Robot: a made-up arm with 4 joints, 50 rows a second.
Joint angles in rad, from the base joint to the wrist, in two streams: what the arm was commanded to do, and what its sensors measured. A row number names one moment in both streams.
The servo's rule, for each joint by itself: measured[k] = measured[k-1] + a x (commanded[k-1-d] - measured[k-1]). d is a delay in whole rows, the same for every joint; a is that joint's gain. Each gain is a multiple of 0.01, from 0.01 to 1. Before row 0 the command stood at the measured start. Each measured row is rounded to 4 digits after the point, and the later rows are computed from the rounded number. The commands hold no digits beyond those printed.
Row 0, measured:
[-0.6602 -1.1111 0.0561 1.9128]
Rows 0 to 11, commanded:
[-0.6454 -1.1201 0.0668 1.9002]
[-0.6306 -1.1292 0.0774 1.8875]
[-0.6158 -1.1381 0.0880 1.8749]
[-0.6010 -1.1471 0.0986 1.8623]
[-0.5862 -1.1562 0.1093 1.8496]
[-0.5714 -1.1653 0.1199 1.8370]
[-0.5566 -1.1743 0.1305 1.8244]
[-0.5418 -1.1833 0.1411 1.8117]
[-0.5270 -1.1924 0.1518 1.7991]
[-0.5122 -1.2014 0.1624 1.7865]
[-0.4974 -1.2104 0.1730 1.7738]
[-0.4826 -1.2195 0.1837 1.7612]
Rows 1 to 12, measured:
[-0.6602 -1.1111 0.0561 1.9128]
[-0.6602 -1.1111 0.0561 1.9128]
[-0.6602 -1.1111 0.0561 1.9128]
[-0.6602 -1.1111 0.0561 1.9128]
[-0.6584 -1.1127 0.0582 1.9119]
[-0.6551 -1.1157 0.0620 1.9102]
[-0.6504 -1.1197 0.0672 1.9077]
[-0.6445 -1.1246 0.0735 1.9045]
[-0.6375 -1.1303 0.0807 1.9007]
[-0.6296 -1.1366 0.0885 1.8962]
[-0.6208 -1.1434 0.0969 1.8912]
[-0.6113 -1.1506 0.1057 1.8856]
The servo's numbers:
d 4
a 0.12 0.18 0.20 0.07

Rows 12 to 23, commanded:
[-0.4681 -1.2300 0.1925 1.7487]
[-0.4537 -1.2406 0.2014 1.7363]
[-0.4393 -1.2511 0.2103 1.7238]
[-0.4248 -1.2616 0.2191 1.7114]
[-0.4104 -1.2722 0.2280 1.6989]
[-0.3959 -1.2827 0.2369 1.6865]
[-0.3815 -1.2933 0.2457 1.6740]
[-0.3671 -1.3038 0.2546 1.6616]
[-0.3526 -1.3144 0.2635 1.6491]
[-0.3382 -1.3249 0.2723 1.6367]
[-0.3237 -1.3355 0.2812 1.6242]
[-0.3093 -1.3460 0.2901 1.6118]
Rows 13 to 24, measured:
[-0.6012 -1.1581 0.1149 1.8795]
[-0.5905 -1.1659 0.1244 1.8730]
[-0.5793 -1.1739 0.1341 1.8661]
[-0.5677 -1.1821 0.1440 1.8588]
[-0.5557 -1.1907 0.1537 1.8511]
[-0.5435 -1.1997 0.1632 1.8431]
[-0.5310 -1.2090 0.1726 1.8347]
[-0.5183 -1.2185 0.1819 1.8261]
[-0.5054 -1.2282 0.1911 1.8172]
[-0.4923 -1.2380 0.2003 1.8081]
[-0.4790 -1.2480 0.2094 1.7987]
[-0.4656 -1.2580 0.2184 1.7891]

